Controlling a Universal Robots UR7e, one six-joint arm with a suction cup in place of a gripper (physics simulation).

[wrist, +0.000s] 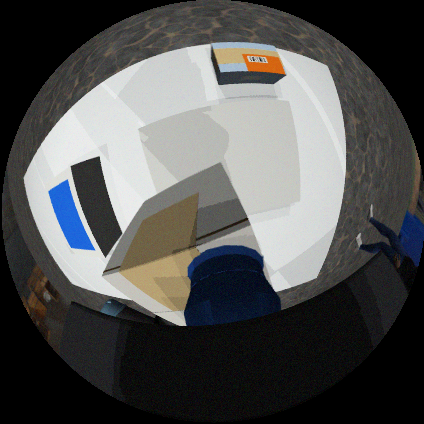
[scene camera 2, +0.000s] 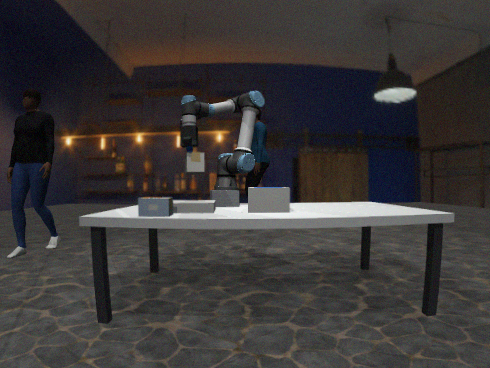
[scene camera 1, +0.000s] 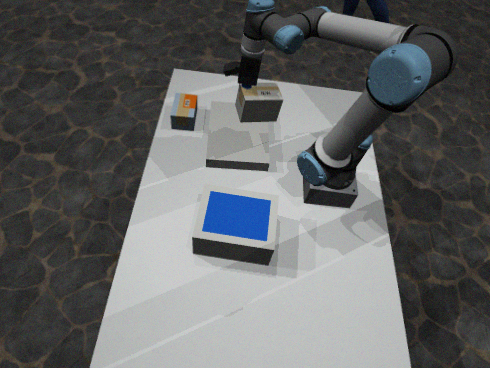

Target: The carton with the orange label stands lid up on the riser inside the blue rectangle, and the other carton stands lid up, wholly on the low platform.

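My suction gripper [scene camera 1: 247,86] [scene camera 2: 189,148] [wrist: 227,285] is shut on the other carton, a grey-white one with tan tape [scene camera 1: 259,109] [scene camera 2: 195,165] [wrist: 162,220]. The carton hangs upright in the air, above the back part of the low platform [scene camera 1: 237,150] [scene camera 2: 197,206] [wrist: 265,150], with its labelled top up. The carton with the orange label [scene camera 1: 184,112] [scene camera 2: 155,206] [wrist: 250,65] stands on the table beside the platform, its orange label on the top face. The riser [scene camera 1: 232,248] [scene camera 2: 268,200] [wrist: 95,200] bears the blue rectangle [scene camera 1: 237,216] [wrist: 70,215], with no carton on it.
The robot's base [scene camera 1: 330,195] [scene camera 2: 225,198] stands on the white table [scene camera 1: 250,320] [scene camera 2: 350,215], to the right of the platform and riser in scene camera 1. A person in a black top [scene camera 2: 32,145] stands beyond the table's left end in scene camera 2.
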